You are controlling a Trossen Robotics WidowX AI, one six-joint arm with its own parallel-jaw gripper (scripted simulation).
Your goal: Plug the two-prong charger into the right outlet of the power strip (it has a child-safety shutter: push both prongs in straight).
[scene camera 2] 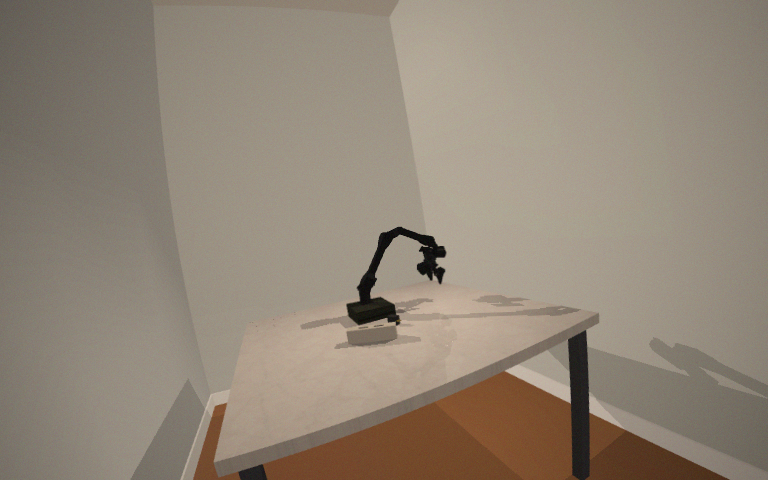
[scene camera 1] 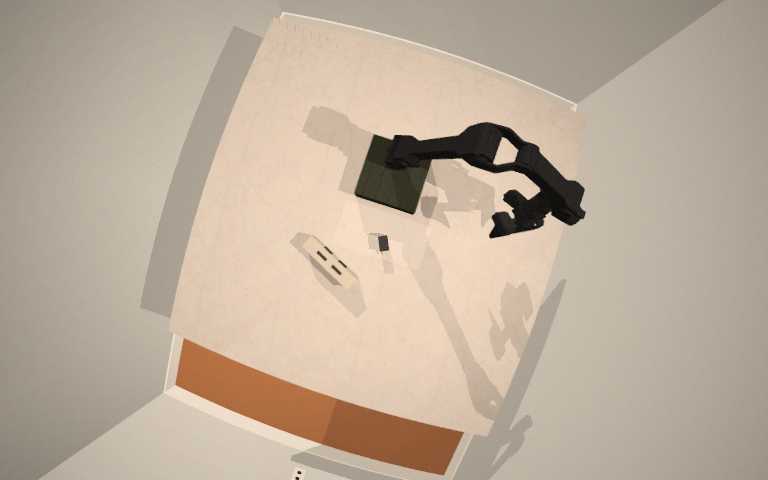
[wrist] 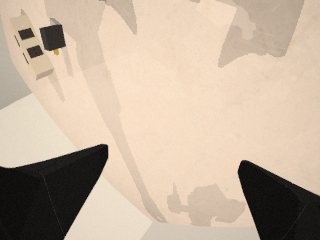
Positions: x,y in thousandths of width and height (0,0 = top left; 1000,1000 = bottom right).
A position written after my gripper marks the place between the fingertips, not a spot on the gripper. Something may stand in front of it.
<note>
My gripper (scene camera 1: 650,491) is open, with nothing in its grasp.
My gripper shows as well in the wrist view (wrist: 545,669).
</note>
